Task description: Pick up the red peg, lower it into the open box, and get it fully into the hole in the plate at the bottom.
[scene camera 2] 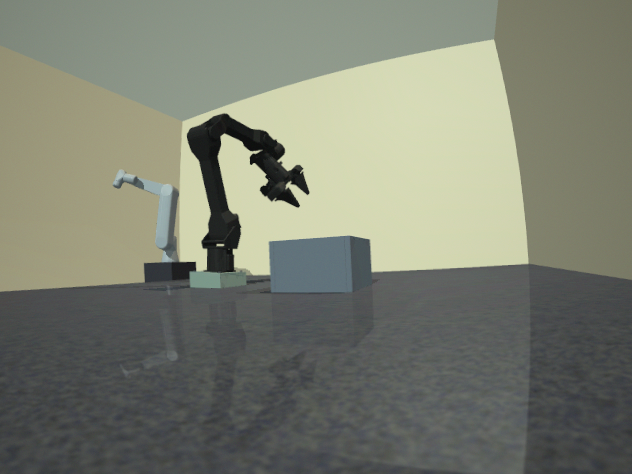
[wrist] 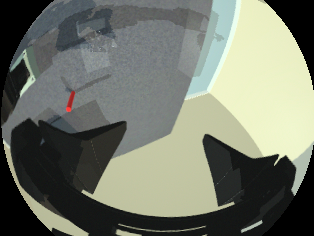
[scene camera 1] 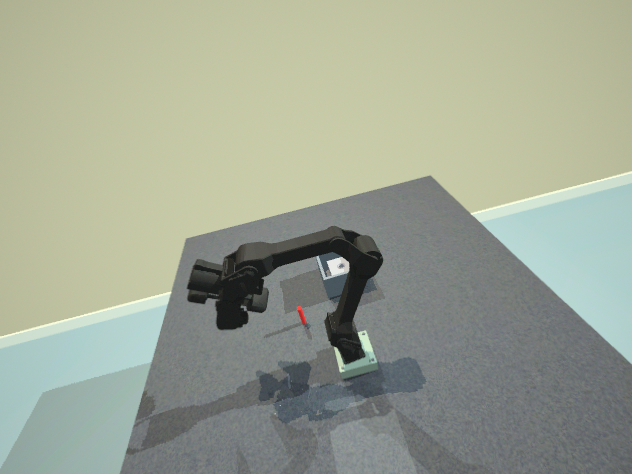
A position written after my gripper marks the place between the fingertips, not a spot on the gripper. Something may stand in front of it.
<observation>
In view: my gripper [scene camera 1: 223,300] and a grey box [scene camera 2: 342,263].
The grey box shows as well in scene camera 1 [scene camera 1: 334,284]. My gripper also shows in scene camera 2 [scene camera 2: 304,200] and in the wrist view [wrist: 166,132].
</observation>
